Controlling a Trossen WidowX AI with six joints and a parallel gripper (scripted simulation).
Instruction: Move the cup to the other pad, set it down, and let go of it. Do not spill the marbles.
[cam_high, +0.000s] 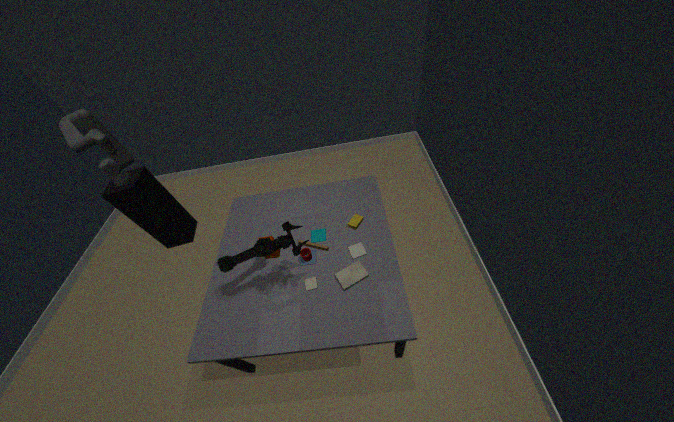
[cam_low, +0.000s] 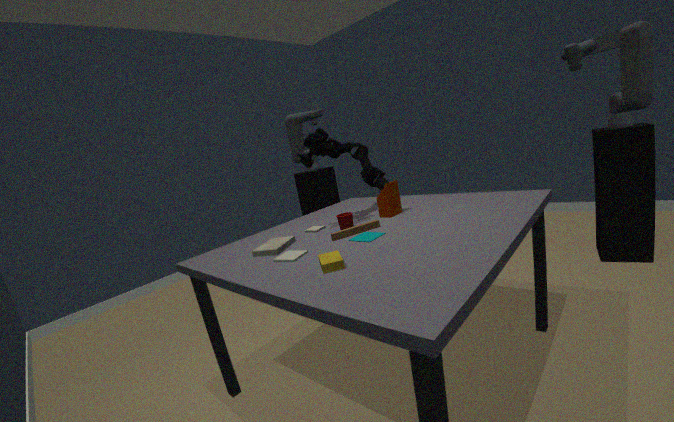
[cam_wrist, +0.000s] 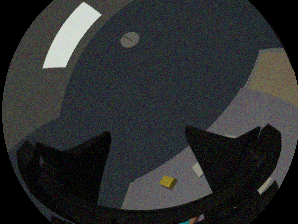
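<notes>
The red cup lies 370 mm below my gripper tip, 100 mm to the left of it and 80 mm behind it. Round my gripper tip: wooden stick 400 mm below, 180 mm to the left, 20 mm behind; then pale blue pad 420 mm below, 100 mm to the left, 70 mm behind; then white slab 390 mm below, 180 mm ahead, 110 mm to the right.
</notes>
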